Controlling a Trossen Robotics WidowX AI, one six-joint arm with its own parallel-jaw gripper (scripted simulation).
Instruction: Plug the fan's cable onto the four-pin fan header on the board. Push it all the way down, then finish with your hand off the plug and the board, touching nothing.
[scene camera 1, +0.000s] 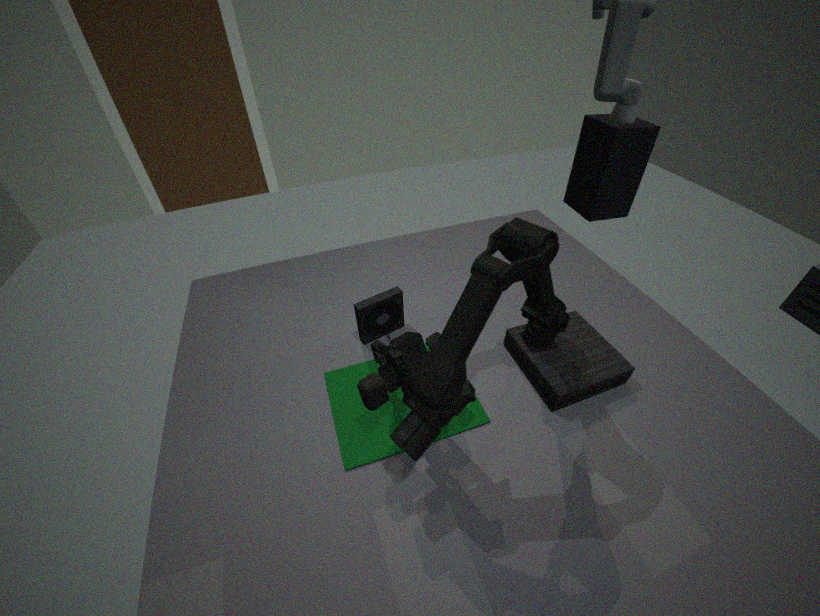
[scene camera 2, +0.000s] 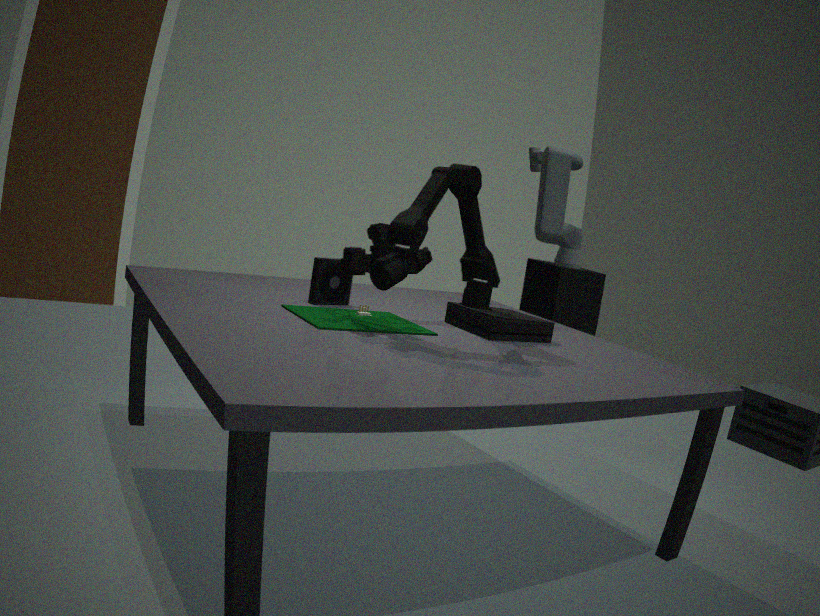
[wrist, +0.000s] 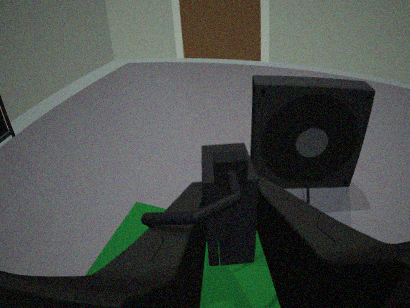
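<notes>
Scene camera 1 gives me my gripper (scene camera 1: 380, 350), along with a black fan (scene camera 1: 384, 312) and a green board (scene camera 1: 363, 436). In scene camera 2 you'd get the green board (scene camera 2: 321, 318), the black fan (scene camera 2: 327, 283) and my gripper (scene camera 2: 348, 263). And the wrist view has the black fan (wrist: 312, 128) and my gripper (wrist: 228, 190) in it.
</notes>
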